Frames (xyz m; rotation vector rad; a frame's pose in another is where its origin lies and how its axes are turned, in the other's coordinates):
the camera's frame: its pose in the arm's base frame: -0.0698 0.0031 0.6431 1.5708 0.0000 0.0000
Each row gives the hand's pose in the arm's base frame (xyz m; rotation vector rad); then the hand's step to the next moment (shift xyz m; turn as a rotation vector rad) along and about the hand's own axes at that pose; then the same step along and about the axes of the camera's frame.
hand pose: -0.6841 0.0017 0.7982 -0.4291 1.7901 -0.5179
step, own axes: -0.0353 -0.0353 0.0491 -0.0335 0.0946 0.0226
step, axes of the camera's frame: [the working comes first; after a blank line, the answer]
step, axes of the arm's base frame: 0.0576 -0.0168 0.0360 0.0284 0.0941 -0.0305

0.0576 0.0360 0.0168 0.0284 -0.0305 -0.0941
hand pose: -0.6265 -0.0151 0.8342 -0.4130 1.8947 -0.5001
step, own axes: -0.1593 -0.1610 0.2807 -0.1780 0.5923 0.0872
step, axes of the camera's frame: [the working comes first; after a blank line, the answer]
step, axes of the arm's base frame: 0.3268 -0.0983 0.1167 0.1155 0.5809 -0.1983

0.3268 0.1167 0.0983 0.1155 -0.1983 -0.5809
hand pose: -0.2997 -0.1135 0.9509 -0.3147 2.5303 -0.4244
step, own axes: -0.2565 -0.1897 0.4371 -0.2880 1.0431 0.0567
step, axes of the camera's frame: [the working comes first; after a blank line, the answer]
step, axes of the arm's base frame: 0.4783 -0.1980 -0.1575 0.1287 1.0378 -0.2841

0.4783 -0.1575 0.1980 0.1287 -0.2841 -1.0378
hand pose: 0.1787 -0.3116 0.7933 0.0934 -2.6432 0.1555
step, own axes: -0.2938 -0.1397 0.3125 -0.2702 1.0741 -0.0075
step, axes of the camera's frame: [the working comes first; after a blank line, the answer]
step, axes of the arm's base frame: 0.1253 -0.1668 -0.4000 0.1401 1.0760 -0.2223

0.1253 -0.4000 0.1668 0.1401 -0.2223 -1.0760
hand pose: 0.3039 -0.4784 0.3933 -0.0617 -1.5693 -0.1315
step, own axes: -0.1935 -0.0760 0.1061 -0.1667 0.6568 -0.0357
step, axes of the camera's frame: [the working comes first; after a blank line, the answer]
step, axes of the arm's base frame: -0.1139 -0.0538 -0.1965 0.1166 0.6542 -0.1375

-0.1139 -0.1965 0.0538 0.1166 -0.1375 -0.6542
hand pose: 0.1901 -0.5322 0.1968 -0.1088 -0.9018 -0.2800
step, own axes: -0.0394 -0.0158 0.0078 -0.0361 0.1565 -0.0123
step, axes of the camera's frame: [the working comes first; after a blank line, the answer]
step, axes of the arm's base frame: -0.0335 -0.0058 -0.0265 0.0328 0.1544 -0.0322

-0.0335 -0.0265 0.0058 0.0328 -0.0322 -0.1544
